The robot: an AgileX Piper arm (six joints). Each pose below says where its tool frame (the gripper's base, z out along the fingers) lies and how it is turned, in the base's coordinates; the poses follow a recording.
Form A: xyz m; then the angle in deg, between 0 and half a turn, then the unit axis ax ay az.
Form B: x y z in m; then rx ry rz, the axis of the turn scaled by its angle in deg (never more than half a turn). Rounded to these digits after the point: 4 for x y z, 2 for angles.
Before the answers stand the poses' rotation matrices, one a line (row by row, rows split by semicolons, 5 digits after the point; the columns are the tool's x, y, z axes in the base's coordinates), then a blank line. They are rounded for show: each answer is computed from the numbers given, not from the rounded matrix.
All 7 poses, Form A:
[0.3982 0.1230 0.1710 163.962 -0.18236 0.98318 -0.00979]
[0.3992 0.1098 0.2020 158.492 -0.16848 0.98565 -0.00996]
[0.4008 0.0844 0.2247 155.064 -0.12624 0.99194 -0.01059]
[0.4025 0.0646 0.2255 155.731 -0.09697 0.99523 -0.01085]
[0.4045 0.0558 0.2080 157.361 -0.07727 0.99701 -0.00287]
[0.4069 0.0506 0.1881 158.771 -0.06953 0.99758 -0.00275]
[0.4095 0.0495 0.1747 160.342 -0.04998 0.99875 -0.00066]
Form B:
-0.89586 -0.34890 0.27513; -0.35431 0.93460 0.03151; -0.26813 -0.06926 -0.96089
-0.87557 -0.31691 0.36461; -0.32422 0.94501 0.04282; -0.35813 -0.08072 -0.93017
-0.87639 -0.23431 0.42076; -0.24324 0.96940 0.03319; -0.41566 -0.07325 -0.90657
-0.89365 -0.18003 0.41107; -0.18895 0.98180 0.01921; -0.40705 -0.06050 -0.91140
-0.91147 -0.14704 0.38420; -0.14925 0.98850 0.02424; -0.38334 -0.03525 -0.92293
-0.92280 -0.13302 0.36159; -0.13501 0.99064 0.01988; -0.36085 -0.03048 -0.93213
-0.93687 -0.09670 0.33605; -0.09715 0.99515 0.01553; -0.33592 -0.01809 -0.94172

[0.3982 0.1230 0.1710 -29.90 161.20 -1.61]
[0.3992 0.1098 0.2020 -26.70 156.22 -1.58]
[0.4008 0.0844 0.2247 -19.58 153.81 -1.64]
[0.4025 0.0646 0.2255 -15.10 154.99 -1.69]
[0.4045 0.0558 0.2080 -12.16 156.89 -0.45]
[0.4069 0.0506 0.1881 -11.04 158.39 -0.44]
[0.4095 0.0495 0.1747 -8.01 160.14 -0.11]

